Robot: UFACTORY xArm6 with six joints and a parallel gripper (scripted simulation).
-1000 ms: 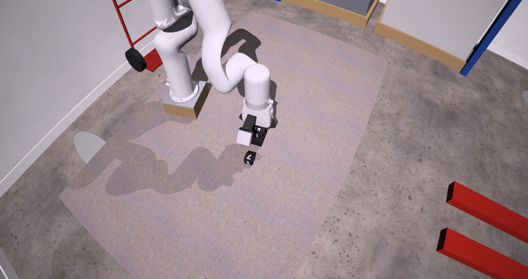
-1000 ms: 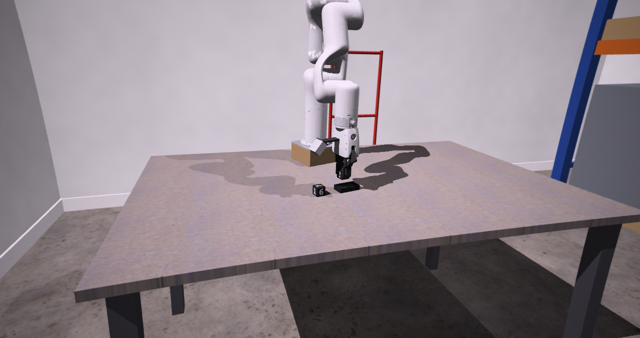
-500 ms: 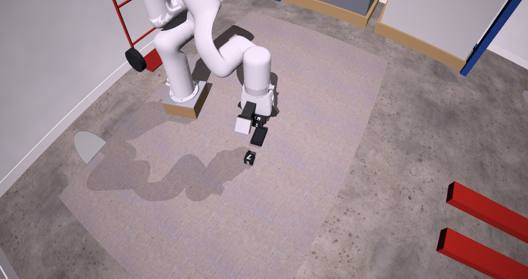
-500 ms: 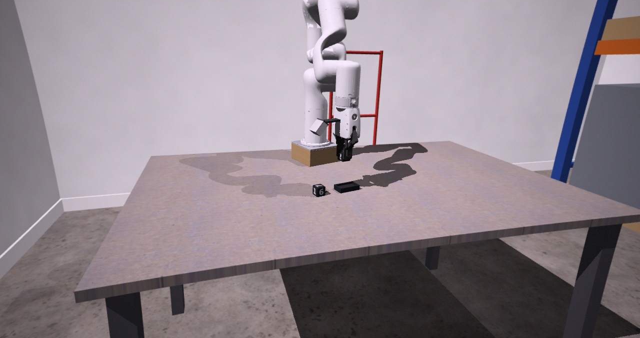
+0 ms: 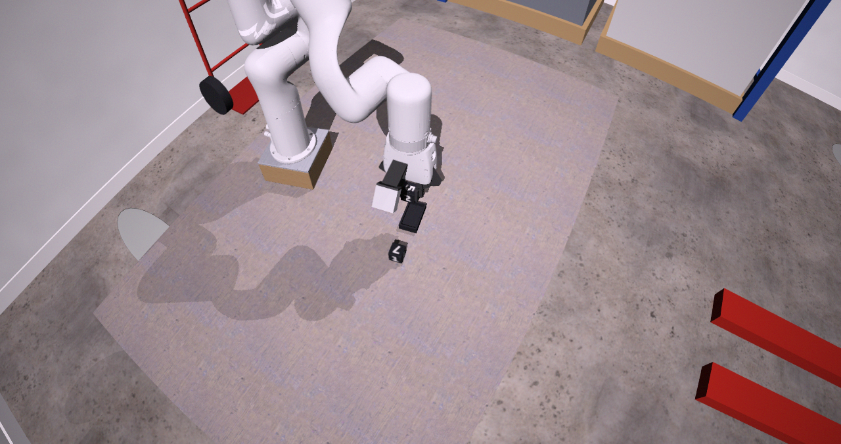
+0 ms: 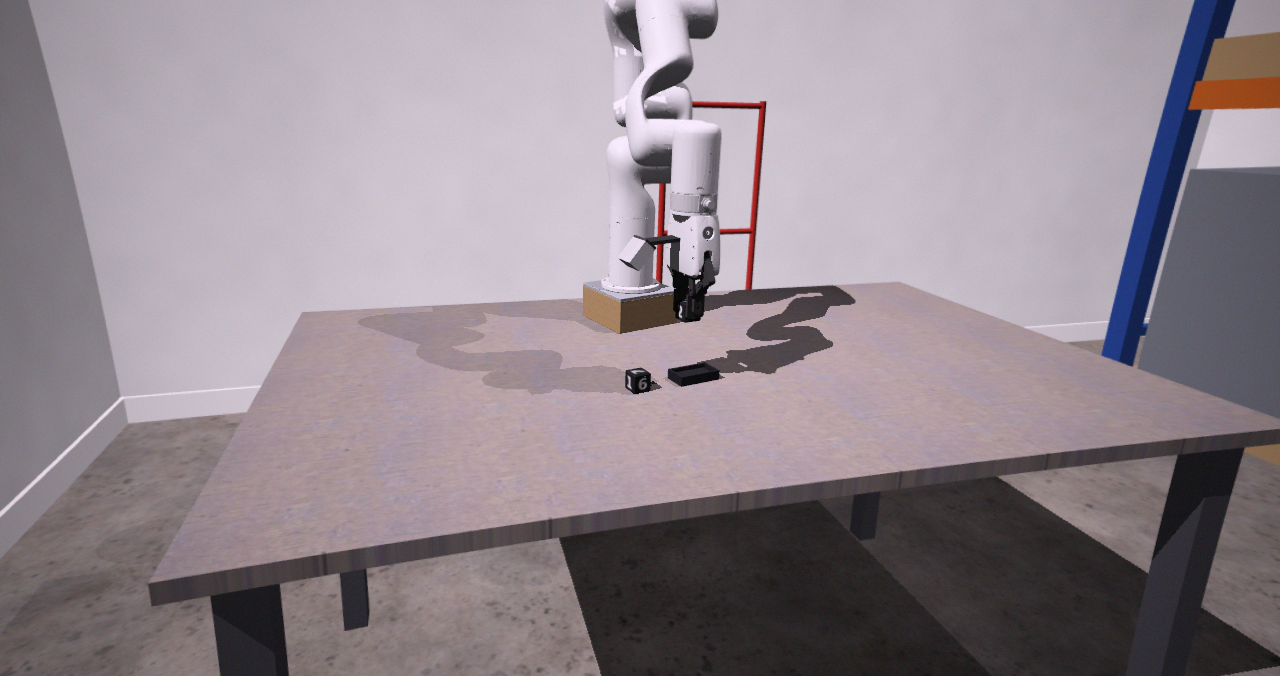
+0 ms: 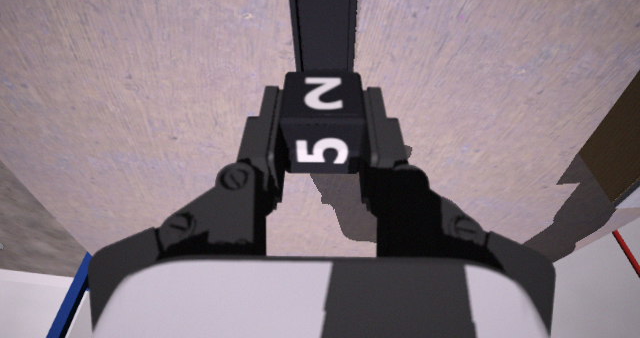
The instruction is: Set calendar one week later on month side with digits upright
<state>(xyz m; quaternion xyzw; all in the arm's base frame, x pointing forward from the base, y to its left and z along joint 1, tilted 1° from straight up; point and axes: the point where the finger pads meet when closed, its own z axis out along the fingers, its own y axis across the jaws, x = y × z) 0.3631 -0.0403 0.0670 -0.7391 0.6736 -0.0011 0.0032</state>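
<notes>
Now: the black tray 2 cm to the left of my hand and 13 cm below it.
</notes>
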